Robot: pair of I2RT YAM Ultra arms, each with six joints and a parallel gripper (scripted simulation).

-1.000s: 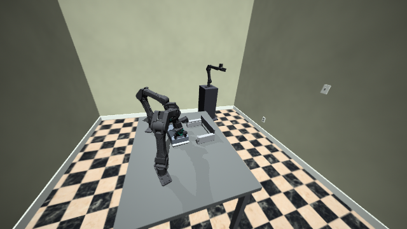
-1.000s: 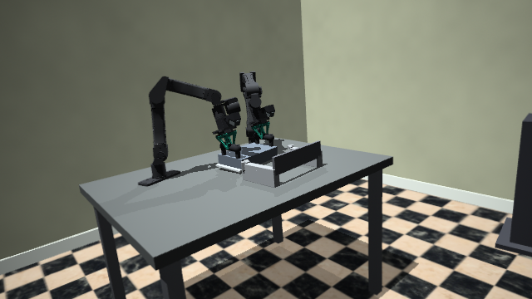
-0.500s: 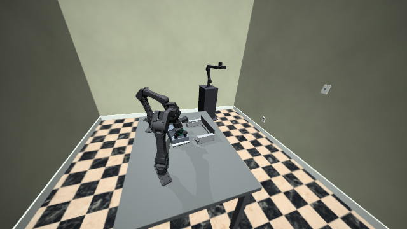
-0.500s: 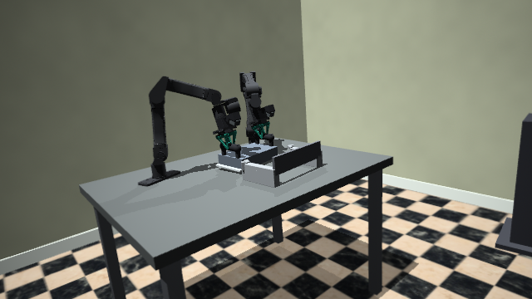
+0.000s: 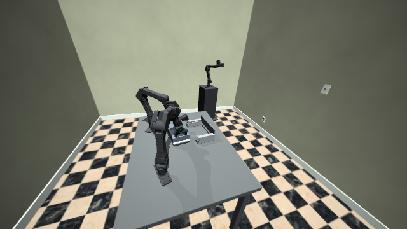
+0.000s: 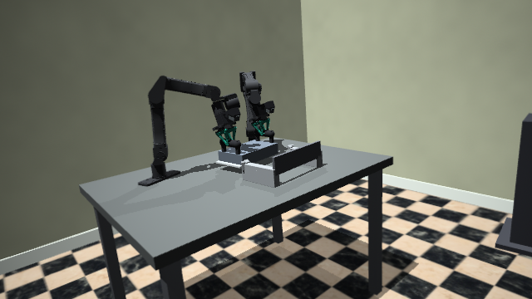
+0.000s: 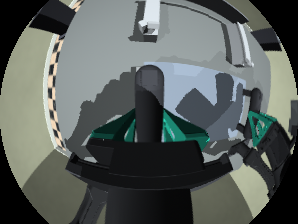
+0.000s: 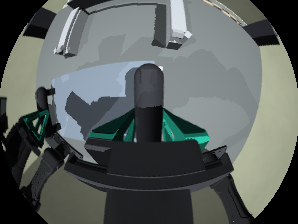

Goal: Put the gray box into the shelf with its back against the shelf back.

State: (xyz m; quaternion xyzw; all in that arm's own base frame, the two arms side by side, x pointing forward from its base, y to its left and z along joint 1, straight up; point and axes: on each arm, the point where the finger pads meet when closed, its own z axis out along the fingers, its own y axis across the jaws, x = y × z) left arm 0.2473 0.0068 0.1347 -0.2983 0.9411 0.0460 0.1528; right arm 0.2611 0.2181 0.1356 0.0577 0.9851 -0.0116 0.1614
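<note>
The gray box lies 120 mm to the right of my left hand and 50 mm below it. The rest, counted from my left hand: dark back plate 330 mm ahead, 150 mm to the right, 50 mm below.
The gray box lies 12 cm to the left of my right hand, 5 cm below it and 1 cm behind it. Also, from my right hand: dark back plate: 32 cm ahead, 10 cm to the left, 5 cm below.
</note>
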